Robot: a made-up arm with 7 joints.
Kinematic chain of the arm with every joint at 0, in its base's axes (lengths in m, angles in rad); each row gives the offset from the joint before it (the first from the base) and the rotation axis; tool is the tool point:
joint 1: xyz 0 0 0.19 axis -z
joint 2: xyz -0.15 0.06 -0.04 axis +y
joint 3: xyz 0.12 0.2 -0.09 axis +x
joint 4: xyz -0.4 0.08 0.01 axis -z
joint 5: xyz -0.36 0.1 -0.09 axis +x
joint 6: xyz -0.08 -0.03 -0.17 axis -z
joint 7: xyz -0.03 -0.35 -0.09 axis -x
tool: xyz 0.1 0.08 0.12
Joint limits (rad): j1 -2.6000..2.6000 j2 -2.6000..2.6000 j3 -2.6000..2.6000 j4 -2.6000..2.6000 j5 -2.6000..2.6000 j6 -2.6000..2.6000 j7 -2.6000..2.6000
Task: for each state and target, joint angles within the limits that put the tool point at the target. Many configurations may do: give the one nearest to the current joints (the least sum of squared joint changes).
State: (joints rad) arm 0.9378 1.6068 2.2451 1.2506 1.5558 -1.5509 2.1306
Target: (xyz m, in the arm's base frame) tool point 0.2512 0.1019 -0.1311
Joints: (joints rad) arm 1.0301 2.1162 2.0809 1.2738 1.3829 -1.2819 2.2151
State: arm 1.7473 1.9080 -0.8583 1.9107 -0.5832 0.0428 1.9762
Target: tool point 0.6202 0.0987 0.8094
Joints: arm 1.9633 2.1881 -0.7234 2.0521 -0.8271 -0.3156 1.7520
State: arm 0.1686 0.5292 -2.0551 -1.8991 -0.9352 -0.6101 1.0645
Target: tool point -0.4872 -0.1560 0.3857
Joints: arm -0.2327 0.2331 -1.9352 -1.2927 -0.0439 -1.2881 1.1581
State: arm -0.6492 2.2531 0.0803 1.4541 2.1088 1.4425 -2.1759
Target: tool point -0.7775 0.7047 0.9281
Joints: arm -0.2947 2.6000 -0.4391 1.3210 1.8020 0.8244 -1.8935
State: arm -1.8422 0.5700 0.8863 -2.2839 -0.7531 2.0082 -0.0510
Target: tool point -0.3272 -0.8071 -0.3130
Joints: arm -1.5997 0.6948 1.3438 -1.8296 -0.6378 2.2440 -0.2371
